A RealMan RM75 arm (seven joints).
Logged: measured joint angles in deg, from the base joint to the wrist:
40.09 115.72 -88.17 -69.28 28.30 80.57 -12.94
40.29 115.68 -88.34 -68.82 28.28 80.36 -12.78
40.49 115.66 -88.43 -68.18 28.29 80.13 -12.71
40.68 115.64 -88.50 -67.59 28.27 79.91 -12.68
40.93 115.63 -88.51 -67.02 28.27 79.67 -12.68
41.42 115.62 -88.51 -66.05 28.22 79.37 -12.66
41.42 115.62 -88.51 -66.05 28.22 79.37 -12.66
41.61 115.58 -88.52 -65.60 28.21 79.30 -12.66
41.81 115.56 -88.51 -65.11 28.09 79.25 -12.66
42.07 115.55 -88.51 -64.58 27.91 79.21 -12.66
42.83 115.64 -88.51 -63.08 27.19 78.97 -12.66
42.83 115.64 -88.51 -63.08 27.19 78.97 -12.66
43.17 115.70 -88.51 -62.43 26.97 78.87 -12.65
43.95 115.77 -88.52 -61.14 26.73 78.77 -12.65
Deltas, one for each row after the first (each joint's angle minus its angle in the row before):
0.20 -0.04 -0.17 0.46 -0.02 -0.21 0.16
0.20 -0.02 -0.09 0.64 0.01 -0.23 0.07
0.19 -0.02 -0.07 0.59 -0.02 -0.22 0.03
0.25 -0.01 -0.01 0.57 0.00 -0.24 0.00
0.49 -0.01 0.00 0.97 -0.05 -0.30 0.02
0.00 0.00 0.00 0.00 0.00 0.00 0.00
0.19 -0.04 -0.01 0.45 -0.01 -0.07 0.00
0.20 -0.02 0.01 0.49 -0.12 -0.05 0.00
0.26 -0.01 0.00 0.53 -0.18 -0.04 0.00
0.76 0.09 0.00 1.50 -0.72 -0.24 0.00
0.00 0.00 0.00 0.00 0.00 0.00 0.00
0.34 0.06 0.00 0.65 -0.22 -0.10 0.01
0.78 0.07 -0.01 1.29 -0.24 -0.10 0.00

